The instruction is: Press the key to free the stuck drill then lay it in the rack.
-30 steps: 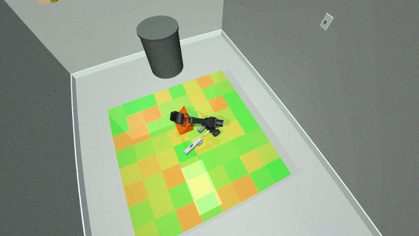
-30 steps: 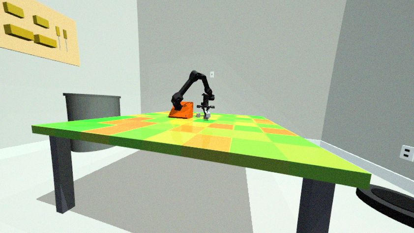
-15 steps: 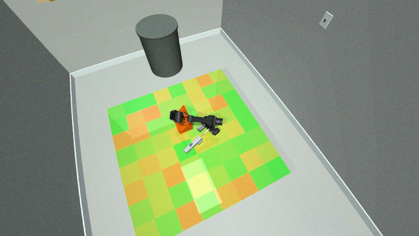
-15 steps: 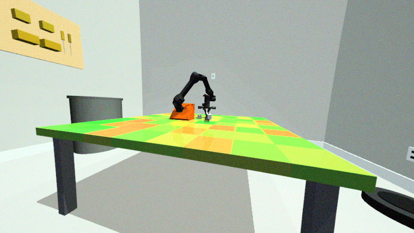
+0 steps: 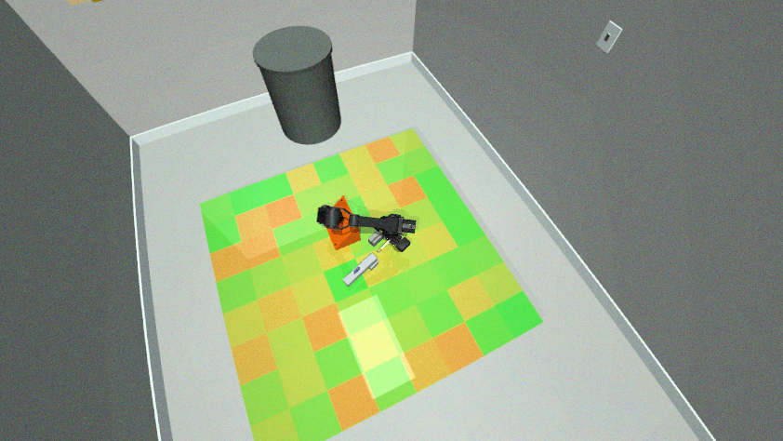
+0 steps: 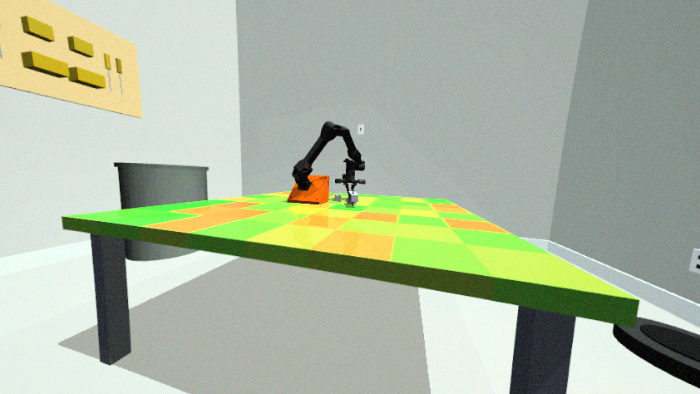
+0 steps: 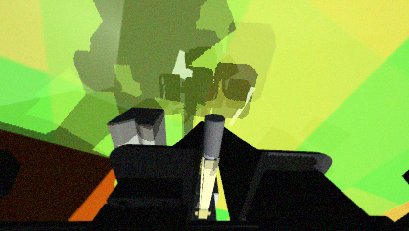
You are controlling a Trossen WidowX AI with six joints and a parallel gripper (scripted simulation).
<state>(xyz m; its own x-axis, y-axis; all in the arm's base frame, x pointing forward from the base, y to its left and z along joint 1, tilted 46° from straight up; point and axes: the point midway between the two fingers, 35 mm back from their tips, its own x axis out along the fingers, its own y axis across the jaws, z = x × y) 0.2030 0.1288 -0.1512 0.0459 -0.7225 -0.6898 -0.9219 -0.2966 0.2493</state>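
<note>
Right now the drill is 4 cm to the right of my gripper tip, 3 cm above it and 1 cm ahead of it. Also, from my gripper tip: light grey elongated block (18 cm to the right, 8 cm ahead, 1 cm above).
</note>
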